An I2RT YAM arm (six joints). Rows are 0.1 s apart.
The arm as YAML. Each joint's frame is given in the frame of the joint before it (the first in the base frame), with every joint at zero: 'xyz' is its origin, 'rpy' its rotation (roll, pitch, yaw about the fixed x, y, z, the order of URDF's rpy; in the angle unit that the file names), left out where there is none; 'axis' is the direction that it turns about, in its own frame. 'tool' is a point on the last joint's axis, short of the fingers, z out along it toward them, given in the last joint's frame.
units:
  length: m
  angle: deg
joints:
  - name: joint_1
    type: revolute
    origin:
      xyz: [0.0, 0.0, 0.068]
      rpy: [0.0, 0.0, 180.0]
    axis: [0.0, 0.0, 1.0]
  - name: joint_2
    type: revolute
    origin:
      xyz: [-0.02, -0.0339, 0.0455]
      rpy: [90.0, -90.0, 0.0]
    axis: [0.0, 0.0, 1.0]
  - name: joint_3
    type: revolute
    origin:
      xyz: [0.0, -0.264, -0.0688]
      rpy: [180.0, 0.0, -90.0]
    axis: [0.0, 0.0, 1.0]
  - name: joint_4
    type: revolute
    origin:
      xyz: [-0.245, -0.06, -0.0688]
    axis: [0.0, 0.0, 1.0]
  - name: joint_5
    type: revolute
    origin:
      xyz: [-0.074, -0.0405, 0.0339]
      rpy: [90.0, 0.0, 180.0]
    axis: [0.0, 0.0, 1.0]
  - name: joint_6
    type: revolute
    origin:
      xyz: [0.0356, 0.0, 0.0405]
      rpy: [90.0, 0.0, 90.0]
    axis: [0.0, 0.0, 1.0]
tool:
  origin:
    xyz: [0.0, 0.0, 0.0]
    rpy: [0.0, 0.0, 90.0]
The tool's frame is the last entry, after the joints.
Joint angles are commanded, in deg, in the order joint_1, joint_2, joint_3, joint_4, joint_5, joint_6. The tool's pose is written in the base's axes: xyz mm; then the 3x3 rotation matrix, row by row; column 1 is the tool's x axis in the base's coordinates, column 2 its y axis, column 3 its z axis. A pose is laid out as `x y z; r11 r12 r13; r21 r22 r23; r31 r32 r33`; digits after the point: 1 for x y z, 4 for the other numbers.
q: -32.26, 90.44, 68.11, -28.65, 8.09, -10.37
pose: 285.0 -185.8 255.0; -0.7549 0.4753 0.4520; 0.2657 0.8517 -0.4517; -0.5996 -0.2209 -0.7692
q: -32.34, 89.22, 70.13, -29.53, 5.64, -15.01
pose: 285.3 -184.8 271.9; -0.7644 0.4030 0.5032; 0.1789 0.8825 -0.4349; -0.6194 -0.2424 -0.7467
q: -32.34, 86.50, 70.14, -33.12, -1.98, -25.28
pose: 277.0 -173.9 282.3; -0.8010 0.1920 0.5671; 0.0020 0.9480 -0.3182; -0.5987 -0.2537 -0.7597
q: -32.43, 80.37, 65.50, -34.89, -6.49, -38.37
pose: 254.3 -156.8 285.4; -0.7976 -0.0305 0.6024; -0.2239 0.9423 -0.2488; -0.5600 -0.3333 -0.7585
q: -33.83, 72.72, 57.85, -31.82, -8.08, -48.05
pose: 226.0 -145.4 281.2; -0.7544 -0.1346 0.6424; -0.3808 0.8870 -0.2613; -0.5346 -0.4418 -0.7204
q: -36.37, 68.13, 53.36, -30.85, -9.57, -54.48
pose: 204.9 -143.6 276.1; -0.7341 -0.1831 0.6539; -0.4561 0.8463 -0.2751; -0.5031 -0.5002 -0.7048
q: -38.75, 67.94, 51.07, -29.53, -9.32, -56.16
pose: 197.0 -150.7 265.5; -0.7552 -0.1736 0.6321; -0.4449 0.8440 -0.2997; -0.4814 -0.5075 -0.7146
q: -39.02, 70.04, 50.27, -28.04, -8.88, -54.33
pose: 200.8 -155.7 254.3; -0.7756 -0.1519 0.6127; -0.4046 0.8646 -0.2978; -0.4845 -0.4789 -0.7320
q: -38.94, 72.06, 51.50, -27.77, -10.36, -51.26
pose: 207.5 -159.5 253.4; -0.7733 -0.1245 0.6217; -0.3616 0.8920 -0.2712; -0.5208 -0.4345 -0.7348
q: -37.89, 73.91, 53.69, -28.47, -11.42, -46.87
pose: 216.9 -159.9 257.0; -0.7693 -0.0916 0.6323; -0.3078 0.9204 -0.2411; -0.5598 -0.3801 -0.7363
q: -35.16, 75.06, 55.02, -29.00, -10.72, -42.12
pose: 227.9 -152.4 258.7; -0.7706 -0.0683 0.6337; -0.2633 0.9396 -0.2188; -0.5804 -0.3355 -0.7420
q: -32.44, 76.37, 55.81, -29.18, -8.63, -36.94
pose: 238.2 -145.1 256.9; -0.7843 -0.0286 0.6197; -0.2055 0.9545 -0.2161; -0.5853 -0.2969 -0.7545
